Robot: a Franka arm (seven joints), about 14 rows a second.
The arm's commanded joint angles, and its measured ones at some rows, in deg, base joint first. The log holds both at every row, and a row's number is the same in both.
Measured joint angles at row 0:
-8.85, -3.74, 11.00, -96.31, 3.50, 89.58, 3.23
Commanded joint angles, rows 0 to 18:
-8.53, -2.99, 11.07, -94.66, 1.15, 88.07, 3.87
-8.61, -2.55, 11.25, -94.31, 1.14, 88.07, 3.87
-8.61, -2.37, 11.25, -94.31, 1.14, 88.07, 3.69
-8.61, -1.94, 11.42, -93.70, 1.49, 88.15, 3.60
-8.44, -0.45, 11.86, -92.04, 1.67, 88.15, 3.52
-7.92, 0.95, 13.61, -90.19, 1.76, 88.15, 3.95
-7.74, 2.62, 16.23, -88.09, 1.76, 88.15, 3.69
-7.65, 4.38, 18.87, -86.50, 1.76, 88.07, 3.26
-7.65, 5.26, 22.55, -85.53, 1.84, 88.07, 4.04
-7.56, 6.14, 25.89, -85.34, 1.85, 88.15, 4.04
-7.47, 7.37, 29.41, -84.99, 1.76, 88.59, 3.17
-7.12, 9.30, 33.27, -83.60, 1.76, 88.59, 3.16
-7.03, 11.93, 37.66, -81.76, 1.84, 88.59, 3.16
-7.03, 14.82, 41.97, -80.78, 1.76, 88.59, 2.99
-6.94, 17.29, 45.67, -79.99, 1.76, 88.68, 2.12
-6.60, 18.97, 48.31, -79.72, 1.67, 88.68, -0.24
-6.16, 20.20, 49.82, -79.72, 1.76, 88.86, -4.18
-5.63, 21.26, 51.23, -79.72, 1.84, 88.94, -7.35
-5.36, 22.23, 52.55, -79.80, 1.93, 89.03, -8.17
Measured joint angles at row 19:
-5.97, 18.20, 50.25, -82.88, 2.42, 89.87, -3.72
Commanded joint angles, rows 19 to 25:
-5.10, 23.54, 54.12, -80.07, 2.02, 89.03, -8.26
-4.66, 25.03, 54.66, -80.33, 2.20, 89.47, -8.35
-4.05, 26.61, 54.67, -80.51, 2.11, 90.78, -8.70
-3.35, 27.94, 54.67, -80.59, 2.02, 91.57, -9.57
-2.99, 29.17, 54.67, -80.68, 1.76, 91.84, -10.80
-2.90, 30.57, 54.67, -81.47, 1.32, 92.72, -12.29
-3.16, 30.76, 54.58, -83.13, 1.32, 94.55, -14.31
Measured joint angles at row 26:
-3.25, 27.99, 54.08, -82.78, 2.30, 92.55, -10.61
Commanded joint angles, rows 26 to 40:
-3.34, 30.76, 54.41, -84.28, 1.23, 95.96, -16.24
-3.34, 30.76, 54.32, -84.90, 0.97, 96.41, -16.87
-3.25, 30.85, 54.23, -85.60, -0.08, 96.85, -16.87
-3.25, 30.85, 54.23, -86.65, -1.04, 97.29, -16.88
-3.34, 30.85, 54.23, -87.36, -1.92, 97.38, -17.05
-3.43, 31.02, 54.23, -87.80, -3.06, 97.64, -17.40
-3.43, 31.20, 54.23, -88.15, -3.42, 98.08, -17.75
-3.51, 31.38, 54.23, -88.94, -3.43, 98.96, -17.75
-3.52, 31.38, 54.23, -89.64, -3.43, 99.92, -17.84
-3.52, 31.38, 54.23, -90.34, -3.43, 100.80, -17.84
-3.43, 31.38, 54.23, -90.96, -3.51, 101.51, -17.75
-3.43, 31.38, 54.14, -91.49, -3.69, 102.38, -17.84
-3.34, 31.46, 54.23, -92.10, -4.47, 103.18, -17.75
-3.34, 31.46, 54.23, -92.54, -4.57, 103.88, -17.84
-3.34, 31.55, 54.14, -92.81, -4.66, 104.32, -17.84
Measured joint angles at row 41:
-3.24, 31.64, 53.96, -91.82, -3.78, 102.69, -16.63
